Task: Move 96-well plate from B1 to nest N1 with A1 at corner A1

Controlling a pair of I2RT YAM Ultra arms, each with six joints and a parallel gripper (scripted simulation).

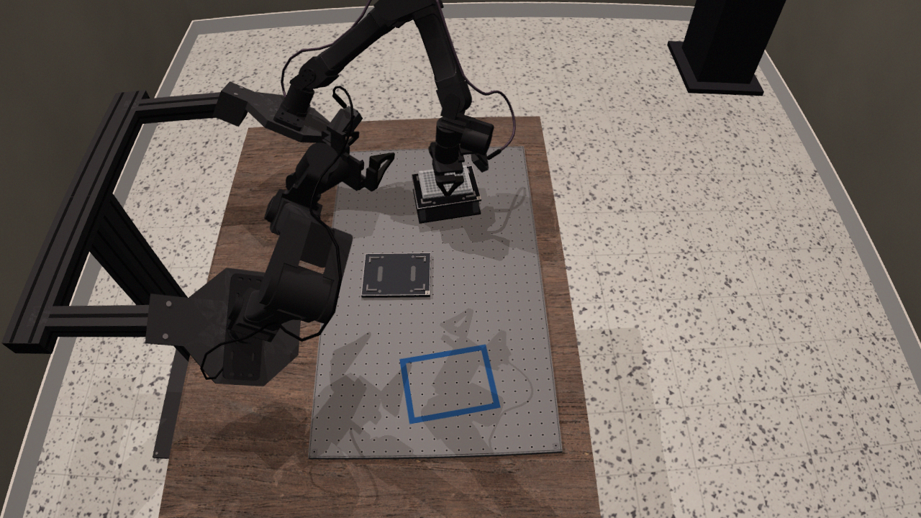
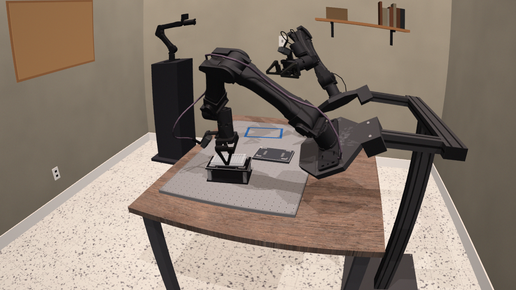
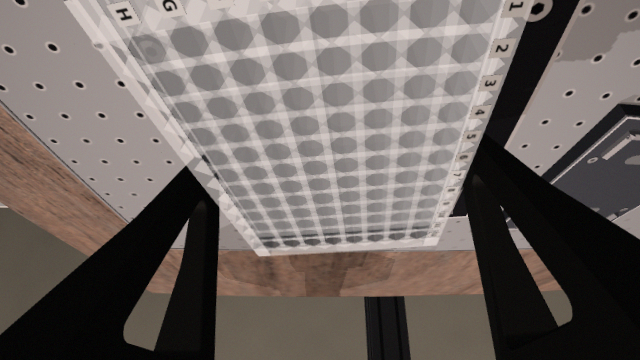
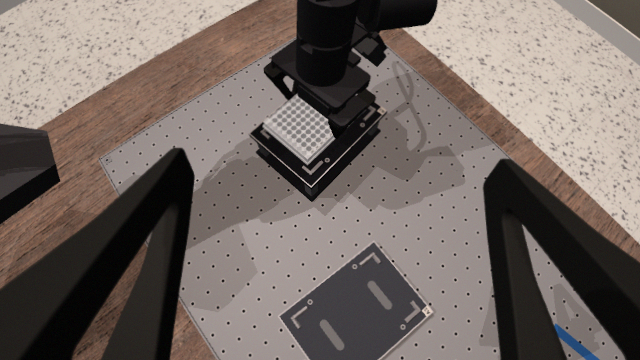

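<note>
The raised black nest is 20 mm below my left hand. Round my left hand: clear 96-well plate: right at my left hand.
</note>
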